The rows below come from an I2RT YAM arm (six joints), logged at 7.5 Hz.
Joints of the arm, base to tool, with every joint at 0 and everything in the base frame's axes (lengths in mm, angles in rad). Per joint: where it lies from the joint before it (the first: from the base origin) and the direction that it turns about. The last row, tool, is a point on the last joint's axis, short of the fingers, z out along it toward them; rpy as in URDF.
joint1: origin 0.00 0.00 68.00 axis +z
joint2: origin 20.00 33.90 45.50 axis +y
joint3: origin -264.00 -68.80 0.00 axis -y
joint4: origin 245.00 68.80 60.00 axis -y
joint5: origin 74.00 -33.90 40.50 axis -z
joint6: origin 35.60 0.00 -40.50 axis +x
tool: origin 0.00 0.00 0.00 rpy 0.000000 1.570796 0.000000
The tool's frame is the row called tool.
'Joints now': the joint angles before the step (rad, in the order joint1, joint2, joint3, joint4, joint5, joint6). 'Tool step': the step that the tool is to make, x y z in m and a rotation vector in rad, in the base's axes. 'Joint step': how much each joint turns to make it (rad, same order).
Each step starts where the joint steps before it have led.
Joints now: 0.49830 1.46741 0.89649 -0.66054 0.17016 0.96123
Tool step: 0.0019 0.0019 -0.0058 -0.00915 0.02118 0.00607
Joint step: 0.00240 0.02618 0.00255 0.00113 -0.00318 -0.00283
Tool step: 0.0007 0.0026 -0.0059 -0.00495 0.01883 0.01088
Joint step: 0.00639 0.02241 -0.00158 0.00558 -0.00589 -0.00288
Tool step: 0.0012 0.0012 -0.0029 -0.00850 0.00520 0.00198
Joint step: 0.00232 0.01388 0.00177 0.00362 0.00478 -0.00111
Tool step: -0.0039 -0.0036 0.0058 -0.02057 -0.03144 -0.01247
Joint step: 0.00000 -0.03445 -0.01072 -0.00671 0.03549 0.00217
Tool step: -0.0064 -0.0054 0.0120 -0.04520 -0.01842 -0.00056
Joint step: 0.00006 -0.04722 0.00732 -0.05732 0.04639 -0.01434
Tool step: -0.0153 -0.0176 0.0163 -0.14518 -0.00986 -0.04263
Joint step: -0.01403 -0.07986 0.00244 -0.14097 0.13477 -0.00869
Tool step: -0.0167 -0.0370 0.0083 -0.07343 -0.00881 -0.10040
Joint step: -0.10799 -0.12193 -0.05693 -0.07783 0.06635 -0.02616
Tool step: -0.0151 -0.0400 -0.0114 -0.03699 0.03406 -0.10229
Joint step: -0.16945 -0.09094 -0.10161 0.00178 0.00931 -0.07906
